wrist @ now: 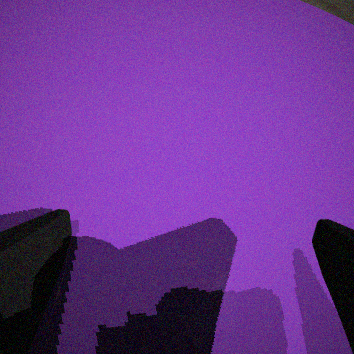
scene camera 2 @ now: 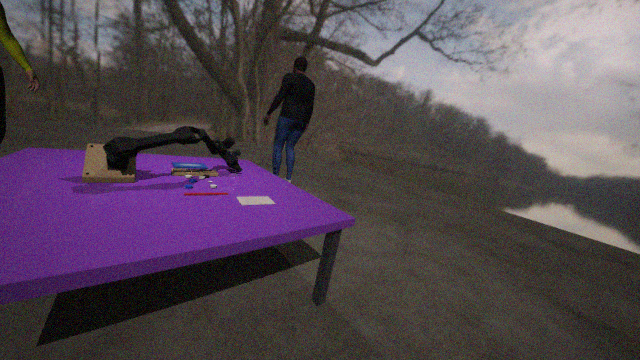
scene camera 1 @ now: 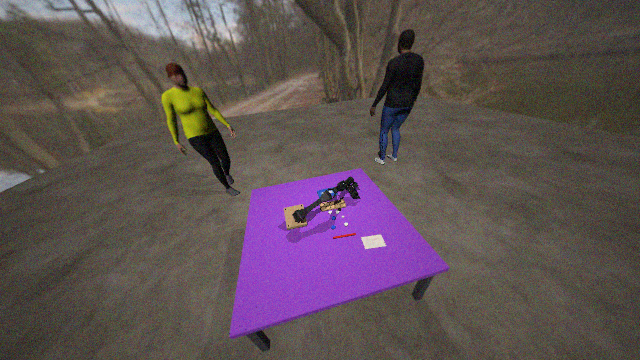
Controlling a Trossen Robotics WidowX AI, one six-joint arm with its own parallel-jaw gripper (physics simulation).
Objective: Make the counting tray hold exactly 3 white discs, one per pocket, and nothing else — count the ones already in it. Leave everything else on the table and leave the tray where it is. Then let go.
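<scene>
The wooden counting tray [scene camera 1: 327,208] [scene camera 2: 179,173] lies beside the arm; its pockets are too small and partly hidden to count their contents. A white disc [scene camera 1: 346,224] [scene camera 2: 213,186] lies on the table in front of it, with a smaller-looking white piece [scene camera 1: 343,216] [scene camera 2: 210,181] behind. More white pieces show close to the tray's near edge. Two blue discs [scene camera 1: 333,227] [scene camera 2: 189,186] lie nearby. My gripper [scene camera 1: 357,197] [scene camera 2: 237,170] [wrist: 196,229] is open and empty, low over the table beyond the tray's far end. No disc shows in the wrist view.
A blue object [scene camera 1: 323,192] [scene camera 2: 189,165] lies behind the tray. A red stick [scene camera 1: 344,236] [scene camera 2: 206,194] and a pale square sheet [scene camera 1: 373,242] [scene camera 2: 255,200] lie in front on the purple table [scene camera 1: 300,280] [scene camera 2: 125,225]. Two people stand beyond it.
</scene>
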